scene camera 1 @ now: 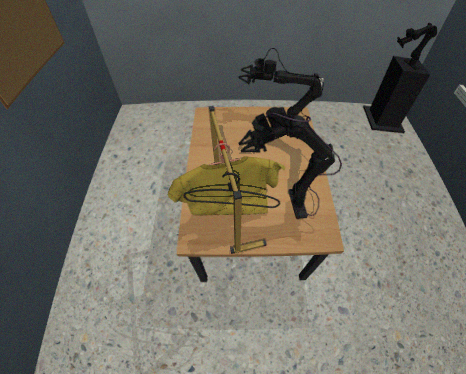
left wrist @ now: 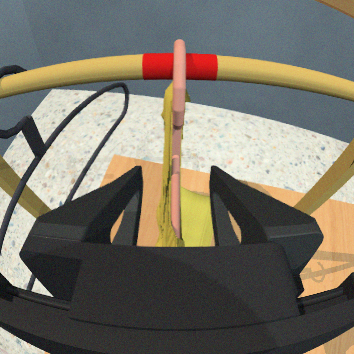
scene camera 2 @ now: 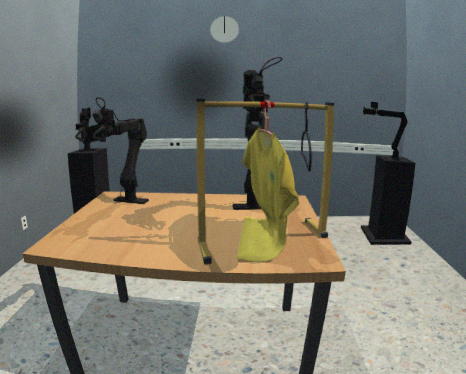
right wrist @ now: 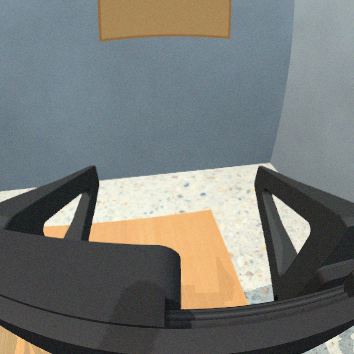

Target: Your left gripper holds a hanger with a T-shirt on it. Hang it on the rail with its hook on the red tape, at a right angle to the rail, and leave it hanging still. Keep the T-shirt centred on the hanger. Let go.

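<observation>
The pink hanger (scene camera 2: 267, 120) (left wrist: 178, 90) hangs by its hook over the red tape (scene camera 2: 272, 104) (left wrist: 155, 66) (scene camera 1: 222, 145) on the rail (scene camera 2: 230, 104) (left wrist: 100, 71) (scene camera 1: 216, 125). In the left wrist view the hook crosses the rail at about a right angle. The yellow T-shirt (scene camera 1: 215, 180) (scene camera 2: 270, 175) (left wrist: 168, 200) hangs on it, its lower part reaching the table; exact centring is hard to tell. My left gripper (scene camera 1: 243, 145) (left wrist: 175, 174) is open, back from the rail, fingertips apart with nothing gripped. My right gripper (scene camera 1: 241, 75) (scene camera 2: 80, 132) (right wrist: 176, 174) is open and empty, away from the rail.
A black hanger (scene camera 2: 306, 132) (left wrist: 126, 100) hangs on the rail to the right of the T-shirt in scene camera 2. The rail's two posts (scene camera 2: 201, 175) (scene camera 2: 327, 170) stand on the wooden table (scene camera 2: 75, 235). A black pedestal (scene camera 2: 395, 200) (scene camera 1: 400, 95) with a small arm stands beyond the table.
</observation>
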